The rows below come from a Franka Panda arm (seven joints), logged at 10 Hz.
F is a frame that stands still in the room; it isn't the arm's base.
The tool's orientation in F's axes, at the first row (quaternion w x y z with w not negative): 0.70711, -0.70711, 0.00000, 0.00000
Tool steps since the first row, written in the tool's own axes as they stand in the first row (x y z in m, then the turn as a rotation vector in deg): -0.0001, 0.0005, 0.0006, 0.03, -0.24, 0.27; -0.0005, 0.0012, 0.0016, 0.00, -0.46, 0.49; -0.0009, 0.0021, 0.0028, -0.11, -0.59, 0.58; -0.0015, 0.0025, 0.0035, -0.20, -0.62, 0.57; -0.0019, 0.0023, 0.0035, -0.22, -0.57, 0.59; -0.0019, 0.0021, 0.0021, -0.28, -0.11, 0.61; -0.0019, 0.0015, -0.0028, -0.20, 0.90, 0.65; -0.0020, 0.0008, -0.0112, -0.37, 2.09, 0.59; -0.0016, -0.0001, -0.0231, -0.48, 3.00, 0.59; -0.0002, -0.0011, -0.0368, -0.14, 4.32, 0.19
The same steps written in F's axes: -0.0001, 0.0006, -0.0005, 0.03, 0.27, 0.24; -0.0005, 0.0016, -0.0012, 0.00, 0.49, 0.46; -0.0009, 0.0028, -0.0021, -0.11, 0.58, 0.59; -0.0015, 0.0035, -0.0025, -0.20, 0.57, 0.62; -0.0019, 0.0035, -0.0023, -0.22, 0.59, 0.57; -0.0019, 0.0021, -0.0021, -0.28, 0.61, 0.11; -0.0019, -0.0028, -0.0015, -0.20, 0.65, -0.90; -0.0020, -0.0112, -0.0008, -0.37, 0.59, -2.09; -0.0016, -0.0231, 0.0001, -0.48, 0.59, -3.00; -0.0002, -0.0368, 0.0011, -0.14, 0.19, -4.32
